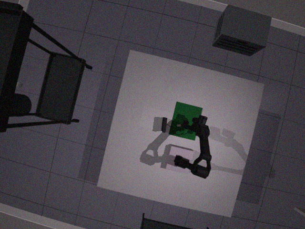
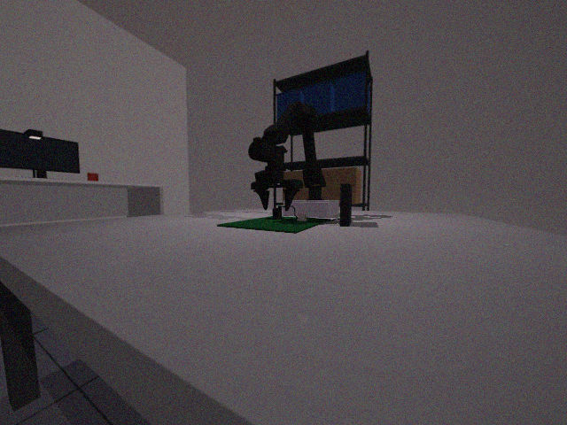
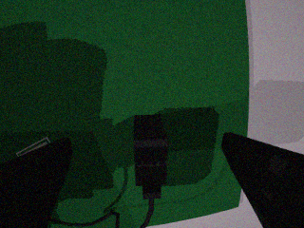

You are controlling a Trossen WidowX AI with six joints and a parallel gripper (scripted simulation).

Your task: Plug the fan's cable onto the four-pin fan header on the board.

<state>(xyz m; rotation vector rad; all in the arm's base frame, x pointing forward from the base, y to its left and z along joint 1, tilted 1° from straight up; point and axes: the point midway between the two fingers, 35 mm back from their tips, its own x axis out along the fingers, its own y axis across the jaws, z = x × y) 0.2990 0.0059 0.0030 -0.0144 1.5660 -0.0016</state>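
Right now my gripper tip is 10 mm past the dark plug and 10 mm above it. From my gripper tip the other things lie so: cream fan header: 30 mm behind, 90 mm to the left, 40 mm below; then black fan: 70 mm behind, 210 mm to the left, 20 mm above; then green board: 30 mm ahead, 40 mm to the left, 50 mm below.
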